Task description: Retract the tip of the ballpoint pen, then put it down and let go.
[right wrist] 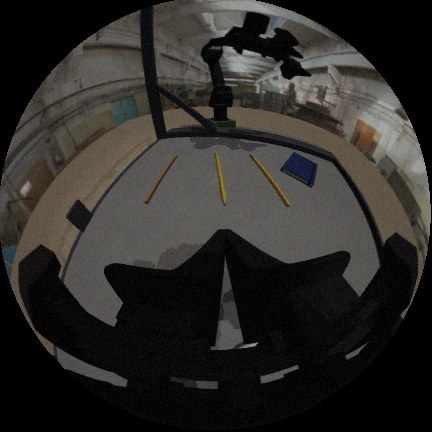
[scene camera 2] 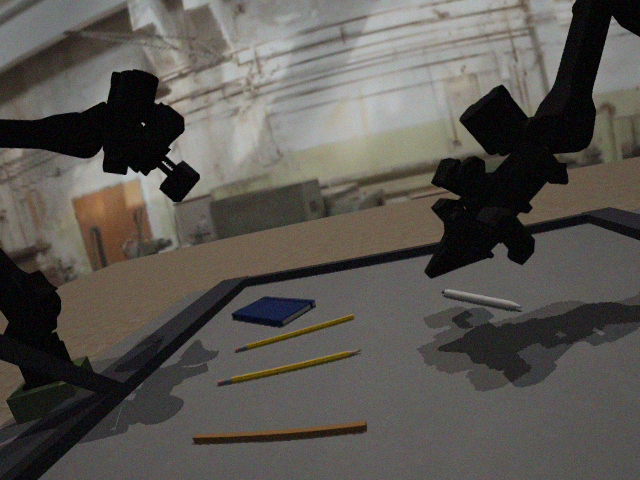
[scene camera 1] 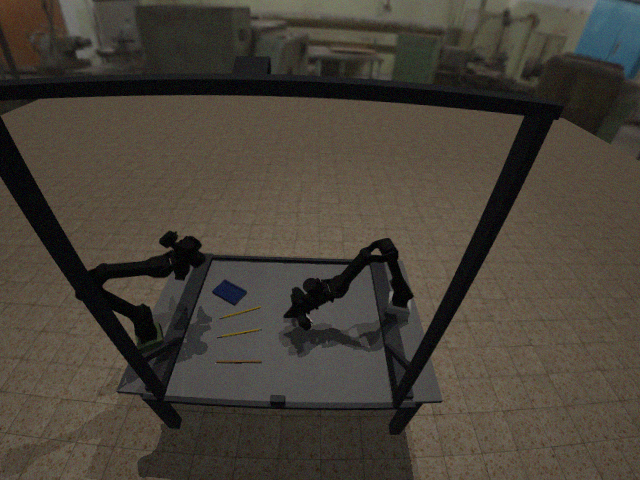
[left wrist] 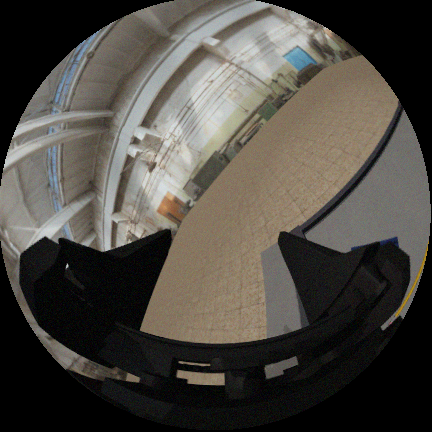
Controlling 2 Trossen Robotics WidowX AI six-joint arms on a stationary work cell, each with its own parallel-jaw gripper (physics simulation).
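Pixels of known places: left gripper, fingertip midpoint: (right wrist: 306, 65) (scene camera 2: 164, 162) (left wrist: 226, 236); right gripper, fingertip midpoint: (right wrist: 223, 234) (scene camera 2: 427, 275) (scene camera 1: 284, 316); left arm's base, origin of the base link: (right wrist: 219, 118) (scene camera 1: 148, 334); right arm's base, origin of the base link: (scene camera 1: 399, 301).
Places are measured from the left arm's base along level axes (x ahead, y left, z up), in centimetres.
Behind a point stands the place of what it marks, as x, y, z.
Note:
The white ballpoint pen (scene camera 2: 480, 300) @(62.6, -17.9, -3.3) lies on the grey table in scene camera 2, below and to the right of my right gripper's fingertips. Its tapered end points right; whether the writing tip is out is too small to tell. A pale sliver near the base of the right fingers in the right wrist view may be the pen. My right gripper (scene camera 1: 287, 315) @(52.3, -20.6, 4.4) (scene camera 2: 431, 272) @(52.3, -20.6, 4.4) (right wrist: 223, 234) @(52.3, -20.6, 4.4) is shut with nothing between its fingers, above the table and apart from the pen. My left gripper (left wrist: 226, 236) @(26.0, 17.7, 28.2) (right wrist: 306, 65) @(26.0, 17.7, 28.2) is open and empty, raised near the table's left edge.
Two yellow pencils (scene camera 2: 299, 333) @(39.0, -4.4, -3.7) (scene camera 2: 294, 367) @(35.1, -14.5, -3.6) and an orange-brown stick (scene camera 1: 238, 361) @(29.4, -26.1, -3.5) (scene camera 2: 279, 432) @(30.0, -26.6, -3.3) (right wrist: 161, 180) @(31.7, -26.8, -3.8) lie left of the right gripper in scene camera 2. A blue book (scene camera 1: 229, 292) @(37.8, 8.8, -2.8) (scene camera 2: 273, 311) @(37.7, 6.9, -2.8) (right wrist: 300, 169) @(39.8, 6.7, -2.8) lies behind them. Dark frame posts (scene camera 1: 480, 242) @(71.8, -69.8, 73.9) rise at the table's sides.

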